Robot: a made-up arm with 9 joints.
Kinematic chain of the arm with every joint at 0, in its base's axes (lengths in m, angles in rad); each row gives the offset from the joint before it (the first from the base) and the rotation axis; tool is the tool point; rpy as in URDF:
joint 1: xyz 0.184 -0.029 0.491 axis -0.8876 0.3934 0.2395
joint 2: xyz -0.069 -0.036 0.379 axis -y
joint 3: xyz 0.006 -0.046 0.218 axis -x
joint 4: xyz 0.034 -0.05 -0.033 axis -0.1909 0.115 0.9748
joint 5: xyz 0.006 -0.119 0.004 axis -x
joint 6: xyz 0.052 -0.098 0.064 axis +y
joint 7: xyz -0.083 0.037 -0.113 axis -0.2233 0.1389 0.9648
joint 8: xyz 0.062 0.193 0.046 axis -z
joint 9: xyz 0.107 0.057 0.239 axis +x
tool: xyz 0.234 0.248 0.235 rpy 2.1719 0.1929 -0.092
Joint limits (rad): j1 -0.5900..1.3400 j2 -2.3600..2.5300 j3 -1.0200..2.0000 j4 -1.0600..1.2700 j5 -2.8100..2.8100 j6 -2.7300..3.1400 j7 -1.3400..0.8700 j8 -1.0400..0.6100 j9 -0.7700..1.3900
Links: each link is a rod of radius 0.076 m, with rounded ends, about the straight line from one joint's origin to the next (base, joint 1, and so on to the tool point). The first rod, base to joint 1, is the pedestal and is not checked.
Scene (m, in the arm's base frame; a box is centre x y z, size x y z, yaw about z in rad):
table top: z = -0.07
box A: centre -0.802 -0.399 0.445 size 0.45 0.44 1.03 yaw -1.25
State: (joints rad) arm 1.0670 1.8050 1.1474 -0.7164 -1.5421 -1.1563 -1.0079 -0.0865 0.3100
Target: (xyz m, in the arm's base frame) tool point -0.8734 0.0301 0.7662
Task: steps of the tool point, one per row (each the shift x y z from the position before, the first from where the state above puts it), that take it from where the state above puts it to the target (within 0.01 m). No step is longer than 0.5 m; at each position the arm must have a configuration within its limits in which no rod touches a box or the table.
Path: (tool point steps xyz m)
1: -0.2487 0.1454 0.3396
2: -0.1220 0.3581 0.2888
3: 0.0232 0.4755 0.1219
4: -0.2890 -0.2072 -0.1576
5: -0.2035 -0.1132 -0.3136
6: -0.0503 0.0193 -0.3789

